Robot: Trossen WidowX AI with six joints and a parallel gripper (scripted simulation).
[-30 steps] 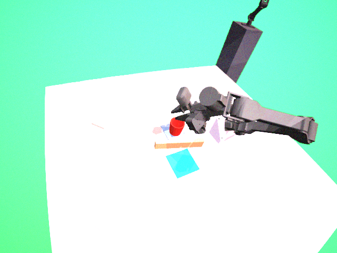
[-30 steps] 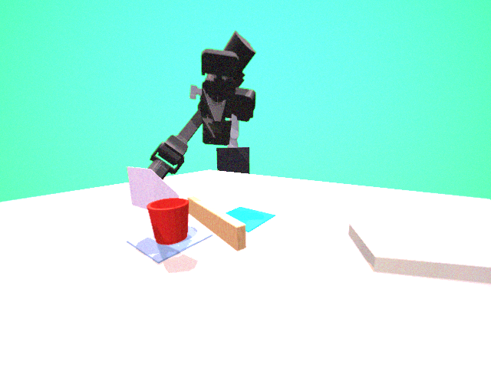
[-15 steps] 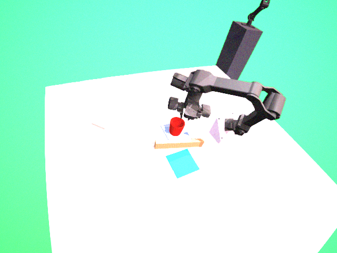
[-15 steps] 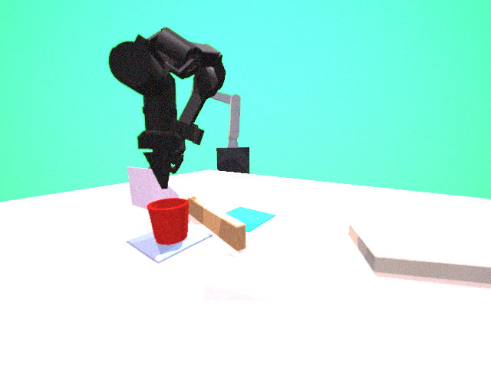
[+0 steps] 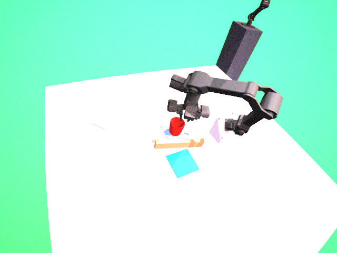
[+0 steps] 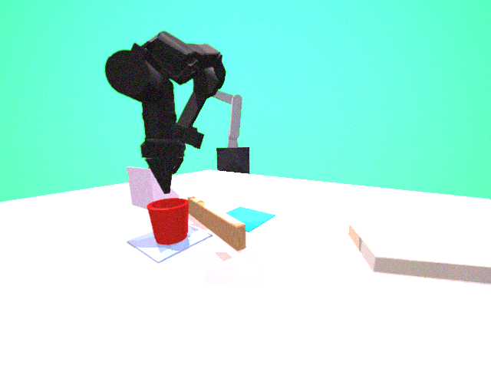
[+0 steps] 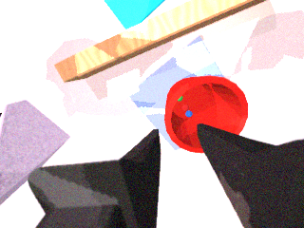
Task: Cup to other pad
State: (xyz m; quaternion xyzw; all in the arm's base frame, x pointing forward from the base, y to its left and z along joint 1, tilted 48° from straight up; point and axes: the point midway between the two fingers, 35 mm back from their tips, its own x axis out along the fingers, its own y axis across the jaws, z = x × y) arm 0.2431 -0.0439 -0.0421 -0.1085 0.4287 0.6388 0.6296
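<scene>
Now: gripper tip 5 cm above the red cup, 3 cm short of it and 1 cm to the left of it. Round my gripper tip: cyan pad 16 cm to the left, 10 cm below, 6 cm ahead; wooden bar 8 cm to the left, 8 cm below, 4 cm ahead; blue marble 8 cm below, 2 cm to the right, 2 cm ahead.
</scene>
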